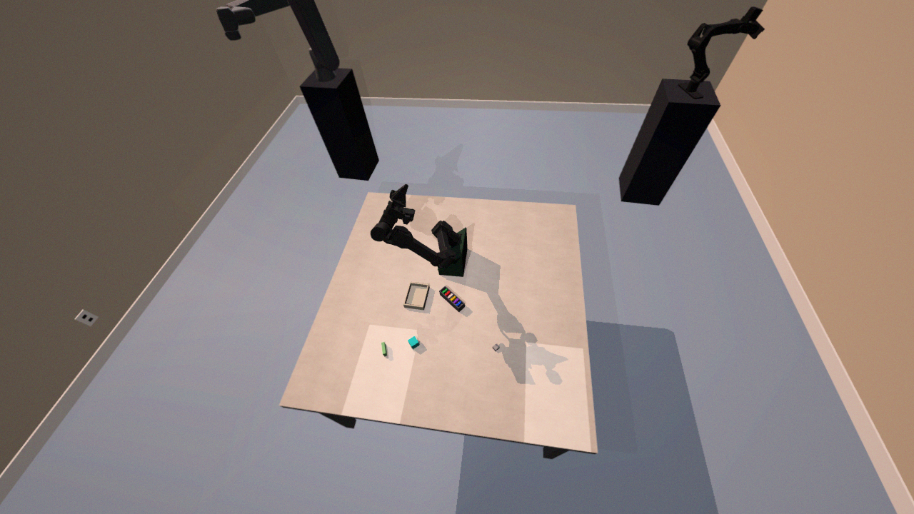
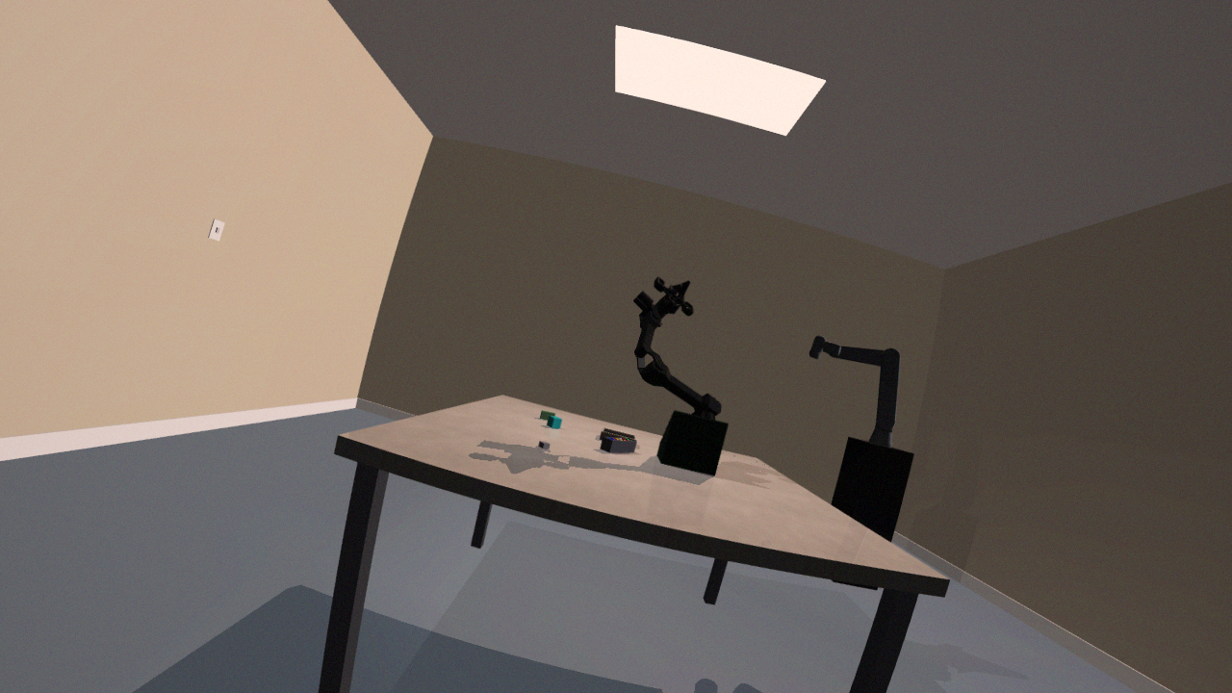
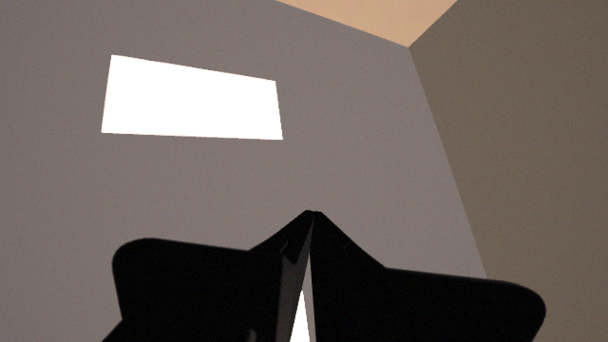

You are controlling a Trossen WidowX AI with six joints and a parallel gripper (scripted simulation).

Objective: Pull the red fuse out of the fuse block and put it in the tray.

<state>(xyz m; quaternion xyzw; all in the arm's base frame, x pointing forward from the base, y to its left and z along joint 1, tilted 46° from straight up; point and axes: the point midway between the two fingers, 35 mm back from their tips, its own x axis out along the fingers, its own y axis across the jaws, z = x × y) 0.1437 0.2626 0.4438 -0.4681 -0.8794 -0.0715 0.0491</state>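
Now: gripper tip 640 mm above the tray, 120 mm short of it and 30 mm to the left of it. Round my gripper tip: green fuse: 620 mm below, 110 mm to the left, 80 mm ahead; red fuse: 620 mm below, 130 mm to the left, 90 mm ahead; white fuse: 620 mm below, 140 mm to the left, 100 mm ahead.
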